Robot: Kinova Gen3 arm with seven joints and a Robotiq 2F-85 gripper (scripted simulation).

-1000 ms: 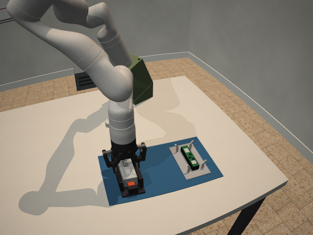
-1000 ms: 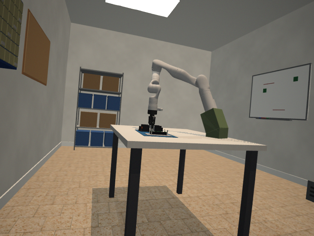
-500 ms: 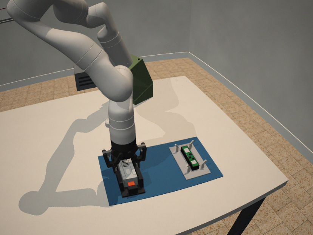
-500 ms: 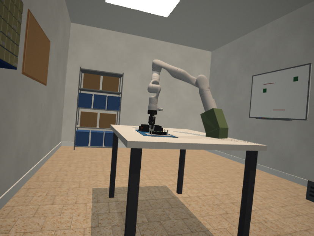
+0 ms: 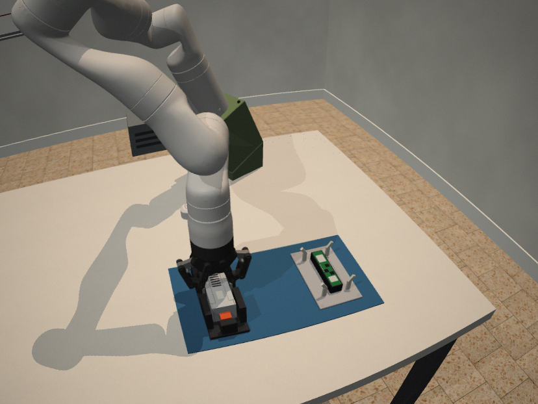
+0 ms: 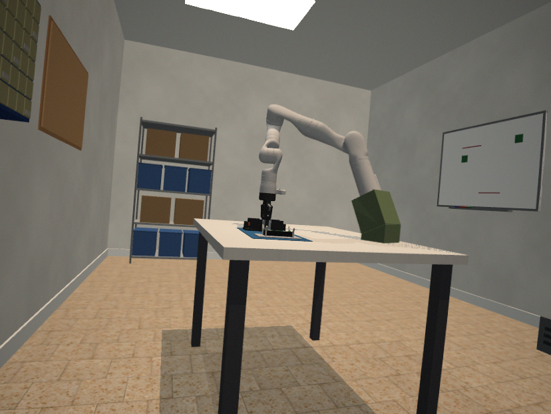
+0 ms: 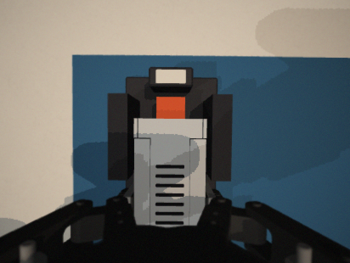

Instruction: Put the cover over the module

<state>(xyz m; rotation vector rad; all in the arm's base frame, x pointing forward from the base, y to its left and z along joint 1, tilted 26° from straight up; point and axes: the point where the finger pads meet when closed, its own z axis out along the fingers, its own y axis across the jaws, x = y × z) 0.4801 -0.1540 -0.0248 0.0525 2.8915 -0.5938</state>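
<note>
Right now my hand is right at the grey cover.
</note>
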